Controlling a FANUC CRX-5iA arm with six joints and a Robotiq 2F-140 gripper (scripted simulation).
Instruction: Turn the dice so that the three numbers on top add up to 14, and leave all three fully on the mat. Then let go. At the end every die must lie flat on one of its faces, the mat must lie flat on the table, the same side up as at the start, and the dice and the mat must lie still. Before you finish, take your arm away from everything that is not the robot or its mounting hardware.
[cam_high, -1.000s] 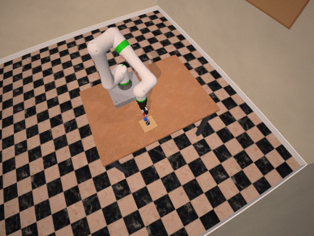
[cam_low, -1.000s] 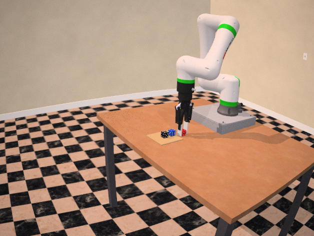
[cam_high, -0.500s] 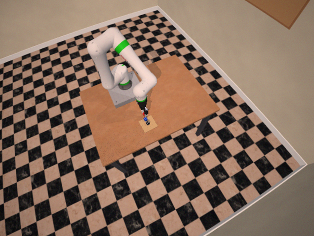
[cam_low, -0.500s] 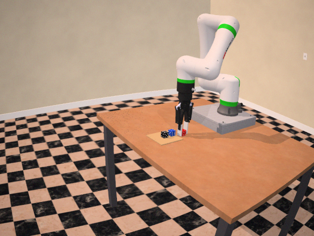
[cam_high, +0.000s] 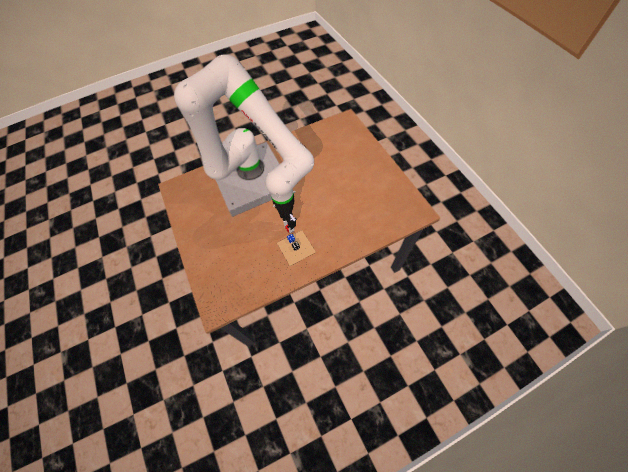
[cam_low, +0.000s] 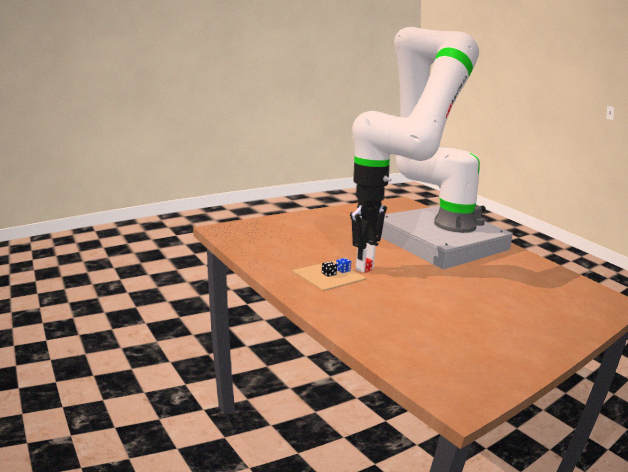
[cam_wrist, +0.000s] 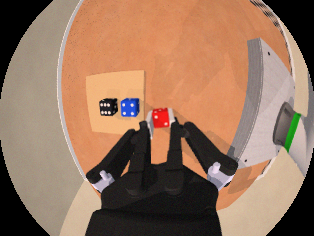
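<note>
The blue die lies 6 cm ahead of my hand, 2 cm to the right of it and 2 cm below it. Also, from my hand: tan mat: 10 cm ahead, 2 cm to the right, 3 cm below; black die: 10 cm ahead, 2 cm to the right, 2 cm below; red die: 2 cm below.
</note>
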